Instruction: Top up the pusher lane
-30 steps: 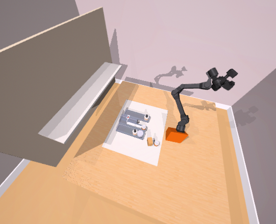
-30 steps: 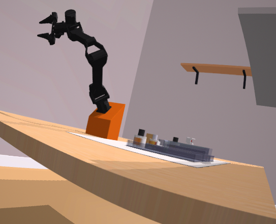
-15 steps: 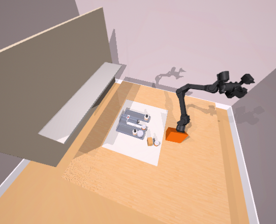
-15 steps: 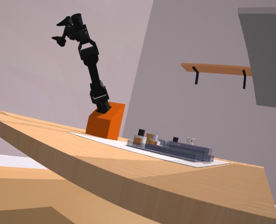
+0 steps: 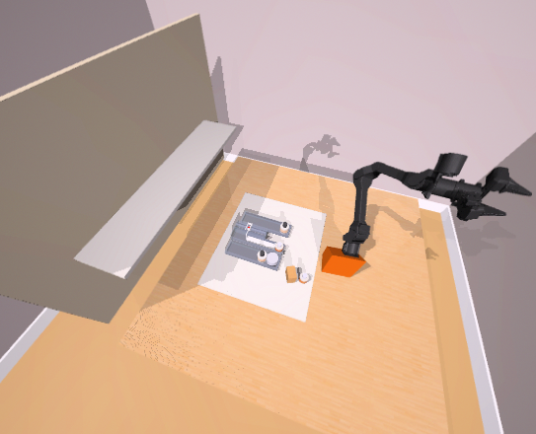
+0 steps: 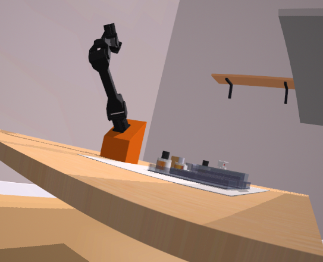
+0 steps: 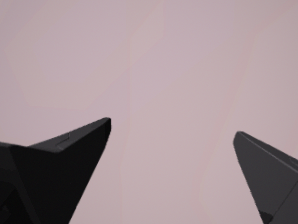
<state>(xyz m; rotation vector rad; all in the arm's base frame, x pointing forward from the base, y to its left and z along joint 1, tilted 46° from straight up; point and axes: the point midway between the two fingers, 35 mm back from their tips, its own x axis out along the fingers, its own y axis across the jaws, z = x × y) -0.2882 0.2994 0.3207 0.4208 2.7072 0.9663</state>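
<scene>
Right now my gripper tip is 560 mm short of the wooden block, 560 mm above it and 130 mm to the right of it. From my gripper tip the other things lie so: lane unit: 790 mm ahead, 580 mm below, 50 mm to the right.
</scene>
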